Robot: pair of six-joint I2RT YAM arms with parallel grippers.
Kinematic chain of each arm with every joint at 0, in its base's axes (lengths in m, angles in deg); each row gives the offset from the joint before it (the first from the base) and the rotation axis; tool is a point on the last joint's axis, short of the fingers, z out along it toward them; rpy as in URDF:
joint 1: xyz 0 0 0.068 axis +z
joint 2: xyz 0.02 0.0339 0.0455 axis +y
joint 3: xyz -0.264 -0.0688 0 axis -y
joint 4: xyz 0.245 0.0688 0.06 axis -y
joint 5: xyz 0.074 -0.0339 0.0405 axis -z
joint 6: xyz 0.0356 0 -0.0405 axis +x
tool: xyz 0 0 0 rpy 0 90 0
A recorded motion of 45 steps. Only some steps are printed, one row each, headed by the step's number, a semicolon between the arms.
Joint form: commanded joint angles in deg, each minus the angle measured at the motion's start. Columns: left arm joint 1, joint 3, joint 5, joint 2, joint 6, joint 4; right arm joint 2, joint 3, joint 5, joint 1, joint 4, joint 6.
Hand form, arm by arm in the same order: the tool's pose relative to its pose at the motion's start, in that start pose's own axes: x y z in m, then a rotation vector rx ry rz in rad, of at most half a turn. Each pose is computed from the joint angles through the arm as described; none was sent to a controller.
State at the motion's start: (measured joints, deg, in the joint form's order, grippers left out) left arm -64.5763 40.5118 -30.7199 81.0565 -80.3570 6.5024; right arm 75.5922 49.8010 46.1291 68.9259 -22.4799 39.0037
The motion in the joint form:
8: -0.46 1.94 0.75 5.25 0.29 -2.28; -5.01 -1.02 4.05 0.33 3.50 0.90
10: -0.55 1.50 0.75 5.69 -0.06 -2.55; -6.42 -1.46 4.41 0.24 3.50 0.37
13: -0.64 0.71 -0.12 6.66 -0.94 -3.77; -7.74 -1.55 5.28 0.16 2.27 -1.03
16: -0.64 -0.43 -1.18 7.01 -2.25 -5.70; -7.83 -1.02 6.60 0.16 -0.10 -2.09
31: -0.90 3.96 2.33 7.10 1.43 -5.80; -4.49 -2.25 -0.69 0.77 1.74 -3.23
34: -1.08 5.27 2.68 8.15 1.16 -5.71; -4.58 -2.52 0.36 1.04 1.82 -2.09
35: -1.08 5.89 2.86 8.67 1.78 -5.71; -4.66 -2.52 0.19 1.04 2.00 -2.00
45: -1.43 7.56 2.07 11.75 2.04 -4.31; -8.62 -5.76 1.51 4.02 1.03 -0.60
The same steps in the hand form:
8: 0.0138 0.0068 0.0155 -0.0773 0.0331 0.0585; -0.0149 -0.0096 -0.0159 -0.0060 -0.1119 0.1104
10: 0.0158 0.0112 0.0167 -0.0937 0.0369 0.0634; -0.0168 -0.0138 -0.0194 -0.0062 -0.1244 0.1148
13: 0.0190 0.0212 0.0191 -0.1393 0.0292 0.0765; -0.0185 -0.0187 -0.0231 0.0089 -0.1333 0.0919
16: 0.0203 0.0328 0.0193 -0.1917 0.0166 0.0863; -0.0187 -0.0211 -0.0243 0.0414 -0.1308 0.0513
31: 0.0199 0.0060 0.0195 -0.1193 0.0756 0.1104; -0.0020 -0.0085 -0.0127 -0.0506 -0.0311 -0.0133
34: 0.0223 0.0009 0.0223 -0.1120 0.0827 0.1040; -0.0008 -0.0088 -0.0133 -0.0395 -0.0405 0.0034
35: 0.0231 -0.0012 0.0240 -0.1097 0.0861 0.1137; -0.0012 -0.0087 -0.0135 -0.0439 -0.0411 0.0082
45: 0.0305 -0.0040 0.0335 -0.1089 0.0772 0.1225; 0.0111 -0.0164 -0.0276 -0.0694 -0.0513 0.0044

